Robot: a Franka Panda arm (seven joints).
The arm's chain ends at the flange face. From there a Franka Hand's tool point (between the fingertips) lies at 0.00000 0.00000 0.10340 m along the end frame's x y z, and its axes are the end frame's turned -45 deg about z.
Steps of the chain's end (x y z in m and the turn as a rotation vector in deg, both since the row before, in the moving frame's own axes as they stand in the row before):
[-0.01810 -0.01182 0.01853 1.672 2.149 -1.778]
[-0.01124 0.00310 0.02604 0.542 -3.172 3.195]
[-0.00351 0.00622 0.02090 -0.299 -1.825 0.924]
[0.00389 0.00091 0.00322 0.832 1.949 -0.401]
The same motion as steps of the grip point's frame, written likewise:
[0.00044 -0.02062 0.01841 -0.337 2.702 -1.778]
[-0.01336 -0.01058 0.02588 2.626 -1.860 3.195]
[-0.00957 -0.00005 0.02085 1.079 -1.502 0.924]
[0.00566 0.00481 0.00315 -0.790 1.966 -0.401]

